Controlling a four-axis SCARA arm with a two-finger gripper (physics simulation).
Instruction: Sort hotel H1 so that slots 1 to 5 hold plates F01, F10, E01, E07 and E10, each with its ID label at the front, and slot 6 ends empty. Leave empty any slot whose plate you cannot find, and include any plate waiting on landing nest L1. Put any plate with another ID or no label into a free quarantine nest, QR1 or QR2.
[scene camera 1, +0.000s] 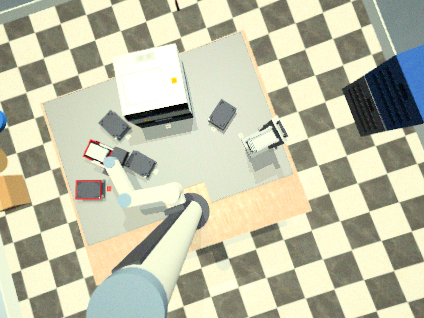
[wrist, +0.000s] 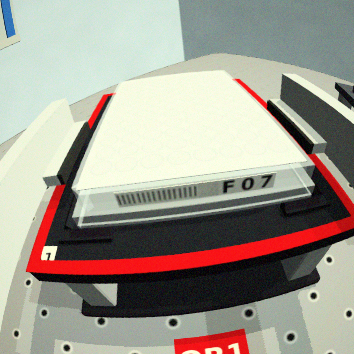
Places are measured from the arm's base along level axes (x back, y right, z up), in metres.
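Pixels of known places: gripper, fingertip midpoint: (scene camera 1: 96, 152) (wrist: 176, 96).
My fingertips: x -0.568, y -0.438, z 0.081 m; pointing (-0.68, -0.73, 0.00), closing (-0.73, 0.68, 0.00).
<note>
Ahead of a thing's pixels: the offset from my fingertips to its middle. "*": to the spot under its first point.
A pale plate labelled F07 {dz -0.011, dx -0.003, dy -0.002 m} (scene camera 1: 97, 151) (wrist: 195, 125) lies flat on the red-rimmed nest QR1 {dz -0.042, dx -0.002, dy -0.002 m} (wrist: 150, 264), its label facing the wrist camera. My gripper (scene camera 1: 99, 152) (wrist: 176, 96) is partly open around this plate. In the wrist view, its two finger pads stand apart from the plate's left and right sides. A second red-rimmed nest {dz -0.041, dx +0.206, dy -0.135 m} (scene camera 1: 89, 190) at the lower left shows a bare dark top; its label is too small to read. A pale slotted rack {dz +0.173, dx +0.288, dy +0.990 m} (scene camera 1: 262, 141), which may be hotel H1, stands at the right table edge. Its slots and plate labels cannot be read.
A large white device {dz +0.055, dx -0.236, dy +0.511 m} (scene camera 1: 145, 85) with a black front stands at the back. Dark nests {* dz -0.019, dx -0.134, dy +0.163 m} (scene camera 1: 115, 125) {* dz -0.018, dx +0.167, dy +0.244 m} (scene camera 1: 141, 164) {* dz -0.018, dx +0.043, dy +0.847 m} (scene camera 1: 222, 115) stand in front of it and to its right. My arm (scene camera 1: 150, 195) reaches left over the table from its round base.
</note>
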